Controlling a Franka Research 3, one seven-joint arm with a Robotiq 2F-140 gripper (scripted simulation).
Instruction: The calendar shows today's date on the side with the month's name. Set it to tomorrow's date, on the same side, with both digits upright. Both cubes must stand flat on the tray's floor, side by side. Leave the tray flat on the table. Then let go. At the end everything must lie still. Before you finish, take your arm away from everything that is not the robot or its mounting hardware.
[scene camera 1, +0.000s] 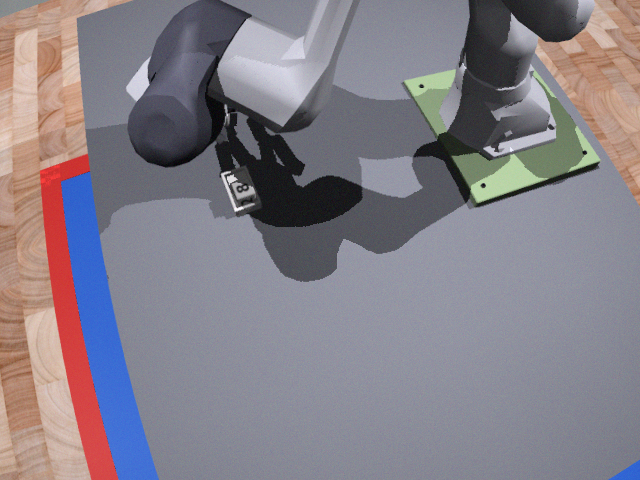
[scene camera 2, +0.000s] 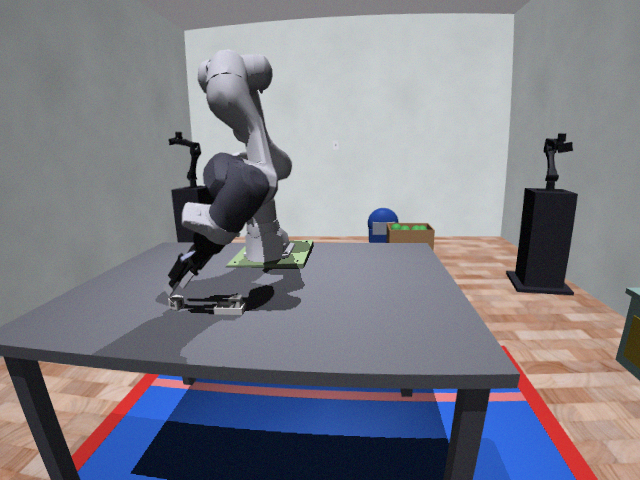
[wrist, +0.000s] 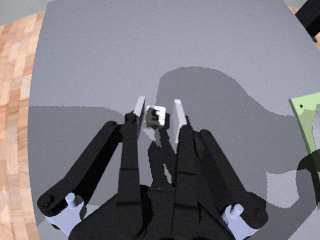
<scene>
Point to my gripper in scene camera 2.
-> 173, 288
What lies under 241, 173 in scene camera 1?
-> A tray.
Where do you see my gripper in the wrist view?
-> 159, 106
</scene>
